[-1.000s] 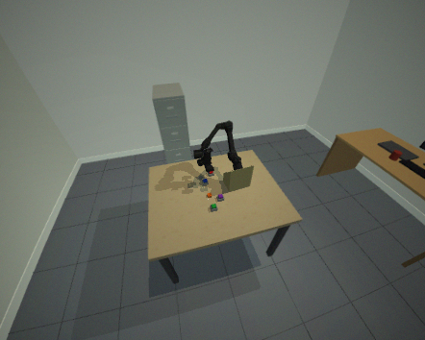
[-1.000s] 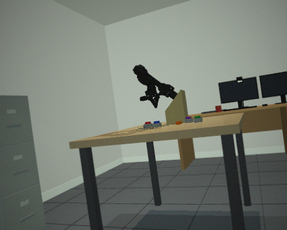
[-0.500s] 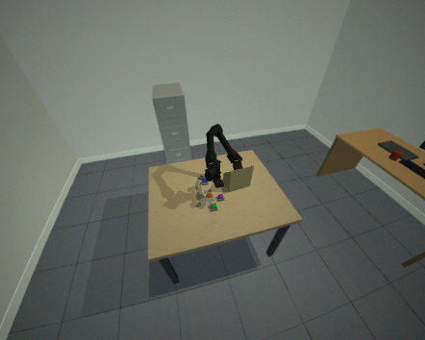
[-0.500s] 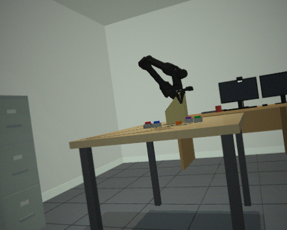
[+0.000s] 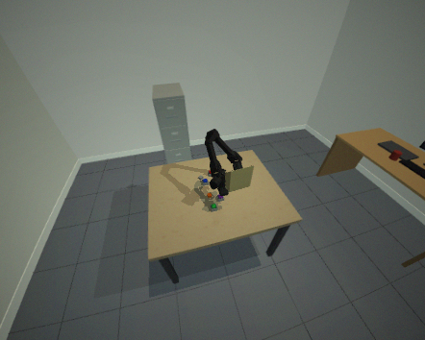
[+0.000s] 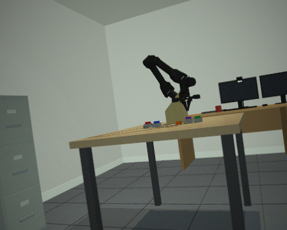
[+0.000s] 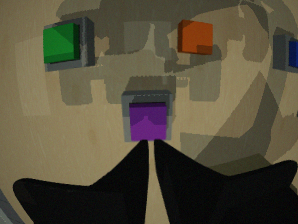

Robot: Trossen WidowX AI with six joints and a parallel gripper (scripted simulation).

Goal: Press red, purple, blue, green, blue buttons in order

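Right now my gripper tip is 4 cm above the purple button. From my gripper tip the other things lie so: grey block (28 cm to the right, 10 cm ahead, 7 cm below); green button (8 cm ahead, 7 cm to the left, 4 cm below); blue button (21 cm to the right, 7 cm ahead, 4 cm below).
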